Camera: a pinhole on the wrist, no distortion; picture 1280 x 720 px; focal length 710.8 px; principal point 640.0 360.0 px. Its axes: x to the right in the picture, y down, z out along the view. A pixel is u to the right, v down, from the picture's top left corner.
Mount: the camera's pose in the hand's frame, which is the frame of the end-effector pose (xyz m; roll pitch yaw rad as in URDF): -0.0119 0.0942 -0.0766 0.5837 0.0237 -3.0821
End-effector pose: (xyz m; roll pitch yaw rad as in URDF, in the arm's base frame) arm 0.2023 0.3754 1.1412 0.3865 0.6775 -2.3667
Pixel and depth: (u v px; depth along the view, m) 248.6 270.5 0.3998
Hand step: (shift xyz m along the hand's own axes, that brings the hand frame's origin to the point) 0.1850 0.3687 0.2344
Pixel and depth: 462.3 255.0 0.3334
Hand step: 0.0520 0.3232 0.1764
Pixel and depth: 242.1 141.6 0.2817
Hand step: 0.1275 0.3304 0.1144
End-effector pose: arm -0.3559 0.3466 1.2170 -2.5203 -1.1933 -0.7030
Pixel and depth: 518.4 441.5 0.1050
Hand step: 0.0010 0.1429 0.0180
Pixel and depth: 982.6 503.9 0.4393
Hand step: -0.2430 0.2486 0.3338
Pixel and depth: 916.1 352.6 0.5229
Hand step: -0.2423 0.3737 0.3518
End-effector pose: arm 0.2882 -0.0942 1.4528 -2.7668 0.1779 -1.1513
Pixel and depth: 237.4 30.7 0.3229
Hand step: 0.1482 0.4071 0.1147
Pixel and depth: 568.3 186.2 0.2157
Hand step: -0.0034 0.2579 0.0748
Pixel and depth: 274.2 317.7 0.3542
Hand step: 0.1506 0.3171 0.2116
